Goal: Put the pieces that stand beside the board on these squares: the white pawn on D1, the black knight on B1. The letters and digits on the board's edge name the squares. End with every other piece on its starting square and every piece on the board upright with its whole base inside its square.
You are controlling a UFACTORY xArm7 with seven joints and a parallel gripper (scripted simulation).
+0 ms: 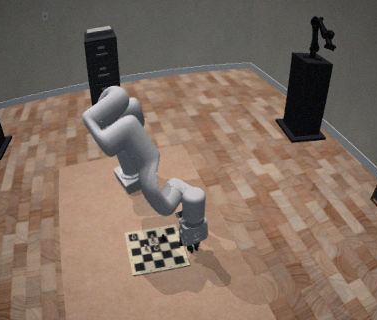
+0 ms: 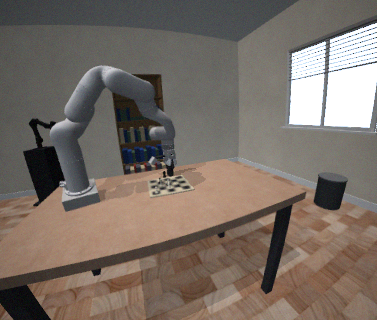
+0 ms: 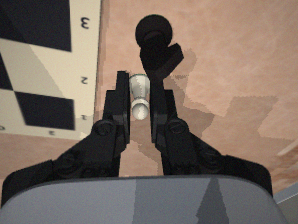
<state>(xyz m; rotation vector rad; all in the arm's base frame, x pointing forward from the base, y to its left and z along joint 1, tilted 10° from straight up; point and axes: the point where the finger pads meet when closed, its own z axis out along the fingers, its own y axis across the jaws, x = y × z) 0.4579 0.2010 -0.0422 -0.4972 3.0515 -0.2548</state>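
Right now my hand is 4 cm past the black knight and 1 cm above it. From my hand the other things lie so: chessboard 14 cm to the right, 3 cm behind, 2 cm below.
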